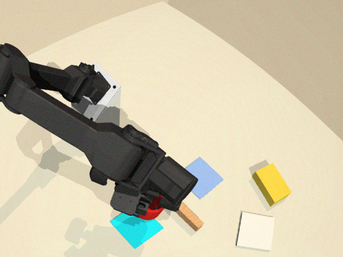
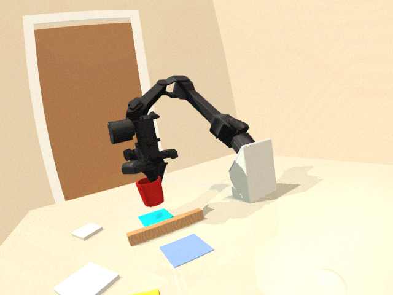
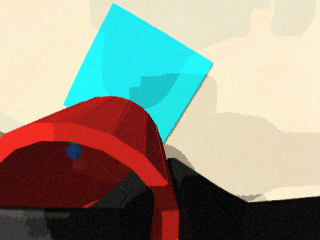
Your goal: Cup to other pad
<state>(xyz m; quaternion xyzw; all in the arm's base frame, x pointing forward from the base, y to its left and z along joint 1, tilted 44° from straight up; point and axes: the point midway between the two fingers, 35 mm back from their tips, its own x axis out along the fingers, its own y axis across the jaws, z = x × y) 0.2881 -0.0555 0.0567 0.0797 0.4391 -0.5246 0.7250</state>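
The cyan pad lies 10 cm below my gripper tip, 3 cm ahead of it and 1 cm to the right of it. The rest, counted from my gripper tip: wooden bar 10 cm to the left, 9 cm below, 2 cm ahead; then red cup 3 cm ahead, 2 cm to the left; then light blue pad 21 cm to the left, 10 cm below, 1 cm ahead.
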